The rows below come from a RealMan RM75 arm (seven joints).
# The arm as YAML. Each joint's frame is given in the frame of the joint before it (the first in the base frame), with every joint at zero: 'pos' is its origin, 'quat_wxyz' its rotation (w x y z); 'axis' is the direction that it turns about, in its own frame. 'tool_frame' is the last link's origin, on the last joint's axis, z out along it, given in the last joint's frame.
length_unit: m
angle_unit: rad
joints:
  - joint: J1
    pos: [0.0, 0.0, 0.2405]
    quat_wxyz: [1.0, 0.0, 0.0, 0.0]
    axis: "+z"
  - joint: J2
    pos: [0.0, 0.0, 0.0]
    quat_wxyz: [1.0, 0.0, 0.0, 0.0]
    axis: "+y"
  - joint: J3
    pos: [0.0, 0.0, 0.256]
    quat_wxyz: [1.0, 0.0, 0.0, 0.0]
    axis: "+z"
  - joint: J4
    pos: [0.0, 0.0, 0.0]
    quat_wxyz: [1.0, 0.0, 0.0, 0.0]
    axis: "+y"
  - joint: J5
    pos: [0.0, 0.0, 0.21]
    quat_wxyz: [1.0, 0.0, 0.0, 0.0]
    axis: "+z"
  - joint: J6
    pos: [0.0, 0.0, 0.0]
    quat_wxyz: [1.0, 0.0, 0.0, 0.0]
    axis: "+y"
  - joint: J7
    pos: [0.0, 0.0, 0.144]
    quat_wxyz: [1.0, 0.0, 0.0, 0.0]
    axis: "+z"
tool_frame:
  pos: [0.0, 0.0, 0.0]
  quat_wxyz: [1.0, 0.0, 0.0, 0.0]
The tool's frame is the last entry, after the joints.
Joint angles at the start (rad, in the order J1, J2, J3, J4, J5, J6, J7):
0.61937, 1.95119, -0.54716, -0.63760, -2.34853, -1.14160, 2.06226
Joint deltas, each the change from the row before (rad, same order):
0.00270, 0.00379, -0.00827, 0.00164, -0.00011, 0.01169, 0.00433
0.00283, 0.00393, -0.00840, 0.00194, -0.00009, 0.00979, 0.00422
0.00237, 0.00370, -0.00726, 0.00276, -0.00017, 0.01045, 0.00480
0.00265, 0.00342, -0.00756, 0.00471, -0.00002, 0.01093, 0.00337
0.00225, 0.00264, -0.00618, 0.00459, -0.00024, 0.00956, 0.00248
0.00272, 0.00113, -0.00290, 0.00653, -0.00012, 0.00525, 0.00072
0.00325, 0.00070, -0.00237, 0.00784, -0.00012, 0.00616, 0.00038
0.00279, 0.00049, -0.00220, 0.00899, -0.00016, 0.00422, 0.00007
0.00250, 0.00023, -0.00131, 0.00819, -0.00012, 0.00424, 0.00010
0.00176, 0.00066, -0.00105, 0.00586, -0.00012, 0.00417, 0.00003
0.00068, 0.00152, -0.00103, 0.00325, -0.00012, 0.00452, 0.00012
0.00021, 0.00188, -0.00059, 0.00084, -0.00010, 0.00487, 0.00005
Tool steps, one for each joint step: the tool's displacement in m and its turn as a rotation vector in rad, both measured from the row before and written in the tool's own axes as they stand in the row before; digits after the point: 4 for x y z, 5 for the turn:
-0.0002, 0.0013, 0.0025, 0.00403, 0.00135, -0.00115
0.0000, 0.0017, 0.0026, 0.00200, 0.00243, -0.00126
0.0003, 0.0013, 0.0024, 0.00279, 0.00195, 0.00084
0.0005, 0.0014, 0.0027, 0.00234, 0.00278, 0.00011
0.0005, 0.0011, 0.0022, 0.00234, 0.00251, 0.00000
0.0006, 0.0010, 0.0018, -0.00091, 0.00293, 0.00093
0.0005, 0.0009, 0.0019, -0.00051, 0.00266, 0.00119
0.0011, 0.0010, 0.0019, -0.00225, 0.00440, 0.00197
0.0009, 0.0008, 0.0016, -0.00142, 0.00330, 0.00229
0.0007, 0.0006, 0.0013, -0.00042, 0.00209, 0.00169
0.0007, 0.0004, 0.0011, 0.00083, 0.00091, 0.00135
0.0003, 0.0002, 0.0008, 0.00214, -0.00084, 0.00062

